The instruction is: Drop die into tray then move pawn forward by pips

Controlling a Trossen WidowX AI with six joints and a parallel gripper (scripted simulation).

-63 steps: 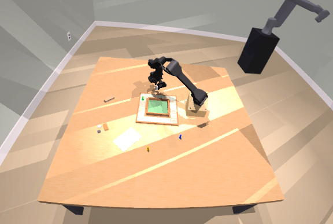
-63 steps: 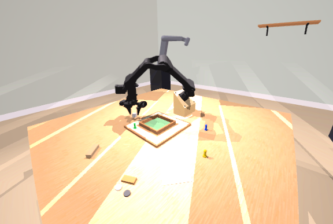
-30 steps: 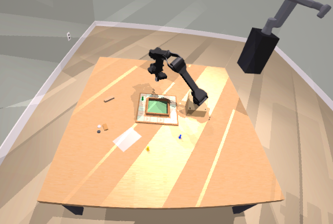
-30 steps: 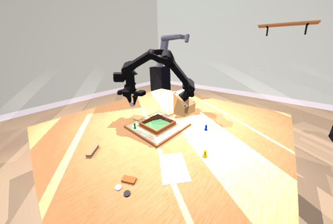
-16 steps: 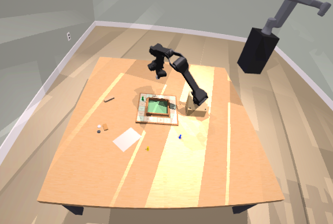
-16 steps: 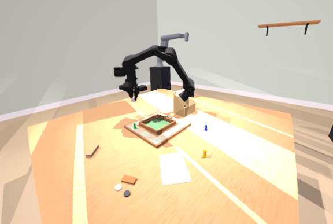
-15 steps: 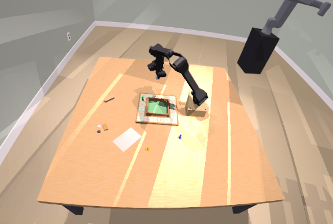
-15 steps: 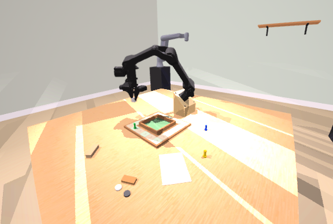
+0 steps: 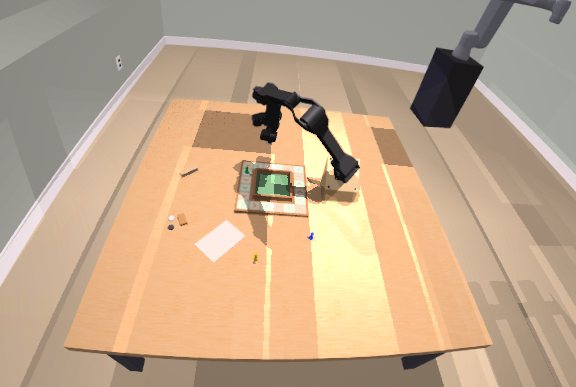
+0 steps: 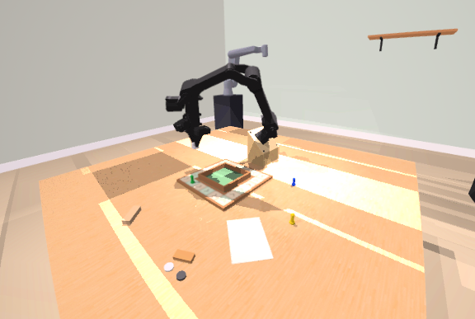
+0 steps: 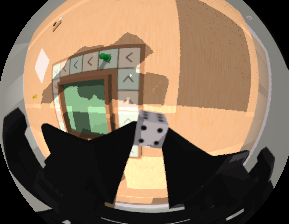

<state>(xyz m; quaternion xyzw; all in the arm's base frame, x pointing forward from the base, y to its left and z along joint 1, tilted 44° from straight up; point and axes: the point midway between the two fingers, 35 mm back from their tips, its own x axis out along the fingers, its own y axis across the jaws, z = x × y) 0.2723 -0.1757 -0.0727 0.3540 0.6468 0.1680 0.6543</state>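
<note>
My gripper tip is now 100 mm short of the green pawn, 100 mm above it and 80 mm to the right of it. From my gripper tip the other things lie so: dice tray 160 mm to the left, 120 mm below, 10 mm behind; grey die right at my gripper tip; blue pawn 410 mm to the left, 130 mm behind, 110 mm below.
</note>
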